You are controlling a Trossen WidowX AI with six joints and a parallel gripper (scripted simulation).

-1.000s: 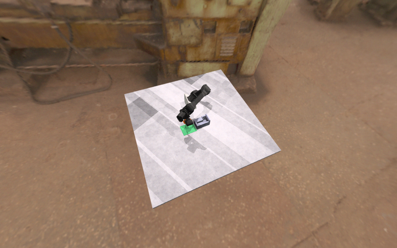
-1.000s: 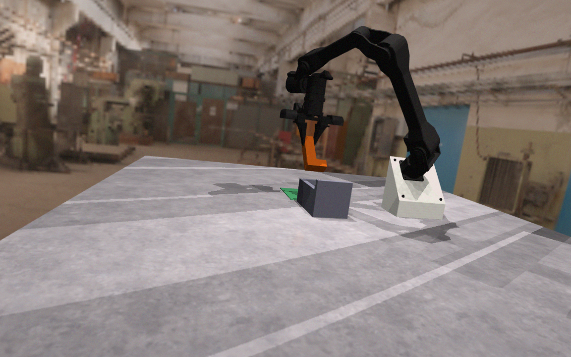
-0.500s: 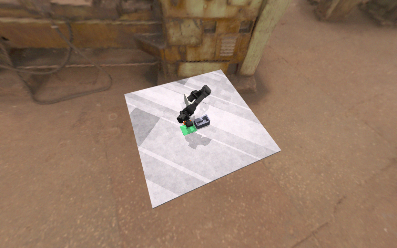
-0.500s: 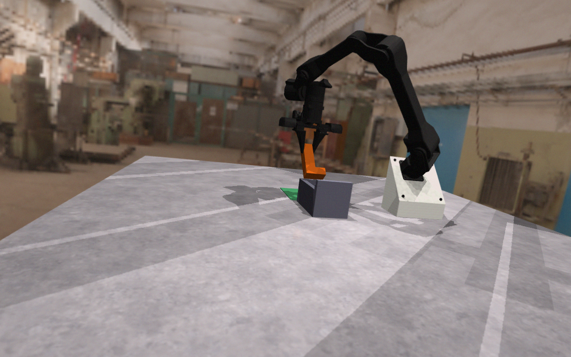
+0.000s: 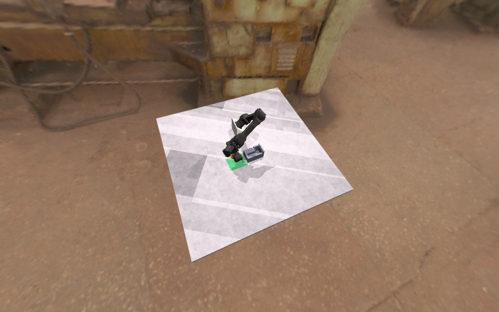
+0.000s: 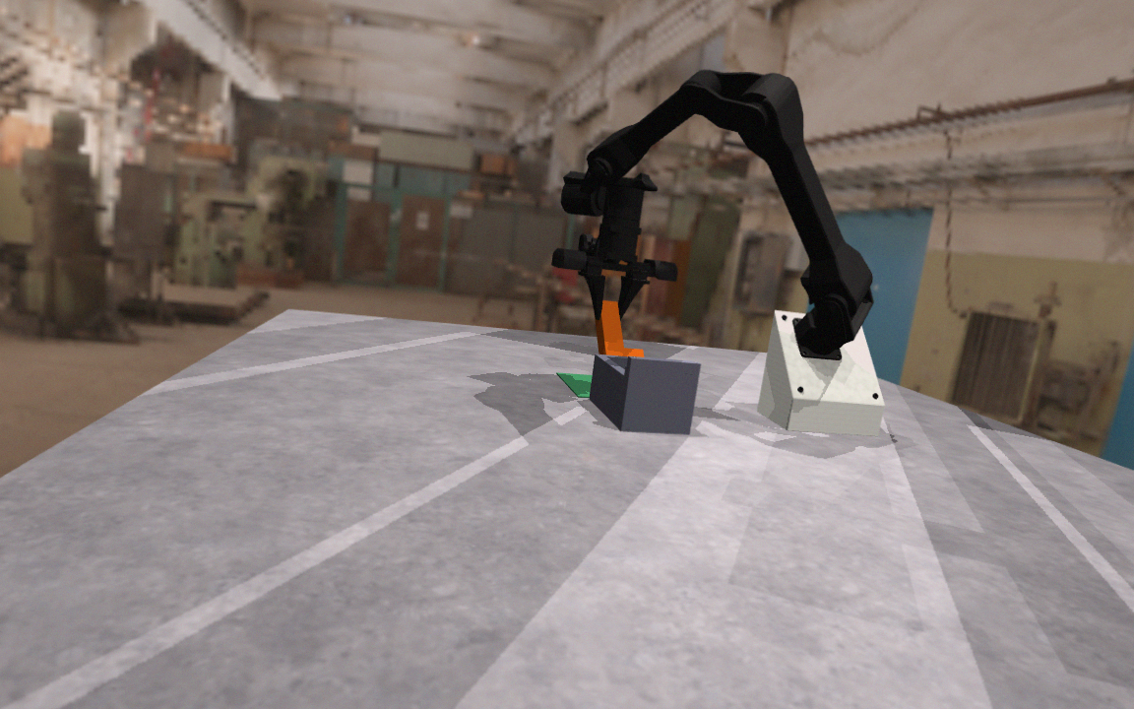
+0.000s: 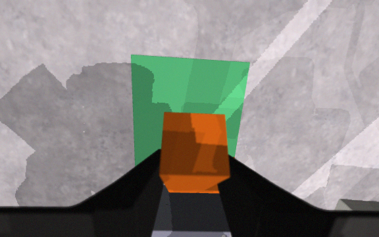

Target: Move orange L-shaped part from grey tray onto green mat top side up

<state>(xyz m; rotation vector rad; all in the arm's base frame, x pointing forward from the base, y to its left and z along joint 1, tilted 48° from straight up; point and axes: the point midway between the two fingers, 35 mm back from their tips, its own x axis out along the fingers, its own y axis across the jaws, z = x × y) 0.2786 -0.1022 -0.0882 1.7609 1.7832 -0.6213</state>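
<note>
Right now the green mat is 12 cm below my gripper tip and 2 cm to the left of it. Round my gripper tip: orange L-shaped part: 3 cm to the left, 3 cm below, 2 cm behind.
</note>
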